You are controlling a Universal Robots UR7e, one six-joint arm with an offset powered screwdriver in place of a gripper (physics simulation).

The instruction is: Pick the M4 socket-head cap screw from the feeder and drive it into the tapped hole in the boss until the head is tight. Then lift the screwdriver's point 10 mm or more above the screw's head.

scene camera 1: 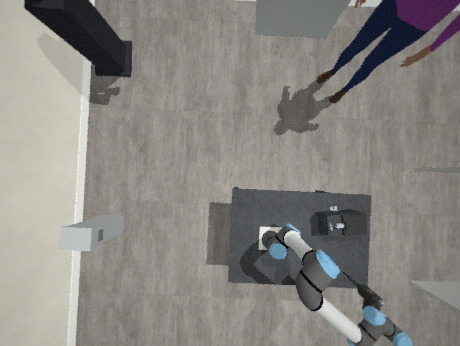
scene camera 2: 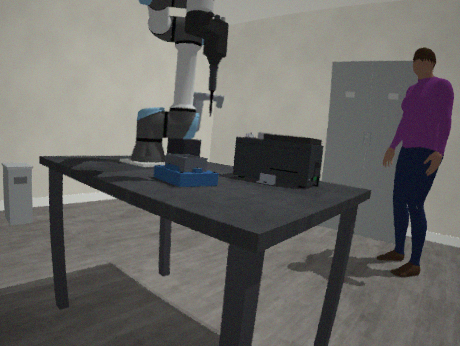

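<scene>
The black screwdriver points down in scene camera 2. Its tip hangs in the air, higher than the feeder's top, and appears between the blue fixture and the feeder. The tip is too small to tell if a screw is on it. The black feeder stands on the table, with small light parts on top. The M4 screw cannot be made out. A grey block sits in the blue fixture; its boss and tapped hole are not clear. The arm largely hides the fixture in scene camera 1.
The dark table carries the arm's base on a pale plate. A person stands on the floor beyond the feeder. A grey cabinet stands at the back, and a grey bin to the side.
</scene>
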